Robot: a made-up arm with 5 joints. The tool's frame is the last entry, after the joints.
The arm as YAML. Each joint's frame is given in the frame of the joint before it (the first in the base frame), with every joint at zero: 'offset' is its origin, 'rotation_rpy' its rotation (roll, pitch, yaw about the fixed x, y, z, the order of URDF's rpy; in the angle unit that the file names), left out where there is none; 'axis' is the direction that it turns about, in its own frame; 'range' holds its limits. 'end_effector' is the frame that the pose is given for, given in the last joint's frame.
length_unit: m
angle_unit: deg
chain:
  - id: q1
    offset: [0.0, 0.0, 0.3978]
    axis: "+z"
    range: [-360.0, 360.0]
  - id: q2
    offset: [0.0, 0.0, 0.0]
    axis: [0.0, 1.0, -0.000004]
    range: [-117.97, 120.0]
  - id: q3
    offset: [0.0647, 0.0, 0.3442]
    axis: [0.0, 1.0, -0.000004]
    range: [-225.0, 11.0]
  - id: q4
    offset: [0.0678, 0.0, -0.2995]
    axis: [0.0, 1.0, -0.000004]
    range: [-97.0, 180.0]
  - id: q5
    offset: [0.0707, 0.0, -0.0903]
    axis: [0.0, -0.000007, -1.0]
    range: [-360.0, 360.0]
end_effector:
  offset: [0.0, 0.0, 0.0]
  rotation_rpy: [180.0, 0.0, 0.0]
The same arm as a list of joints. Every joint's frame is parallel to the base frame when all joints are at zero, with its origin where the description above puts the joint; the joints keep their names.
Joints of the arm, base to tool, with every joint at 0 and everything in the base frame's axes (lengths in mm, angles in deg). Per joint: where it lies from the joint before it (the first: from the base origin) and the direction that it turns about. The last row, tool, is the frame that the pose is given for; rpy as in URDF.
q1: axis +z xyz 0 0 397.8
q2: axis +y xyz 0 0 0
q3: axis +y xyz 64.7 0 344.2
q4: axis +y xyz 67.8 0 -299.5
q5: axis -z xyz 70.7 0 -90.3
tool: xyz 0 0 0 rpy 180 0 0
Joint limits (deg, base to tool): -360..360 -117.97..120 -225..11 -97..180 -360..360

